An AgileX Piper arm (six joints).
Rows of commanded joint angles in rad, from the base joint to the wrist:
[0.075, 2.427, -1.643, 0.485, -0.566, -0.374]
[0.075, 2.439, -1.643, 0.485, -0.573, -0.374]
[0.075, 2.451, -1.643, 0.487, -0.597, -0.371]
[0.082, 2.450, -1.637, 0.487, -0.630, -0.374]
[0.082, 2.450, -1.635, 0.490, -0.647, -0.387]
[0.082, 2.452, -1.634, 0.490, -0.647, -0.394]
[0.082, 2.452, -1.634, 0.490, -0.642, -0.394]
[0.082, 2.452, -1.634, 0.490, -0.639, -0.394]
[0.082, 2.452, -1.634, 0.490, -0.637, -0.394]
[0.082, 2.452, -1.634, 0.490, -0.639, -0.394]
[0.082, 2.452, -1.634, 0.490, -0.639, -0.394]
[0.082, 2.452, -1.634, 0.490, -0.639, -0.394]
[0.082, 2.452, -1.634, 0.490, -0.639, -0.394]
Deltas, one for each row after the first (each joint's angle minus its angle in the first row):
[0.000, 0.012, 0.000, 0.000, -0.007, 0.000]
[0.000, 0.024, 0.000, 0.002, -0.031, 0.003]
[0.007, 0.023, 0.006, 0.002, -0.064, 0.000]
[0.007, 0.023, 0.008, 0.005, -0.081, -0.013]
[0.007, 0.025, 0.009, 0.005, -0.081, -0.020]
[0.007, 0.025, 0.009, 0.005, -0.076, -0.020]
[0.007, 0.025, 0.009, 0.005, -0.073, -0.020]
[0.007, 0.025, 0.009, 0.005, -0.071, -0.020]
[0.007, 0.025, 0.009, 0.005, -0.073, -0.020]
[0.007, 0.025, 0.009, 0.005, -0.073, -0.020]
[0.007, 0.025, 0.009, 0.005, -0.073, -0.020]
[0.007, 0.025, 0.009, 0.005, -0.073, -0.020]

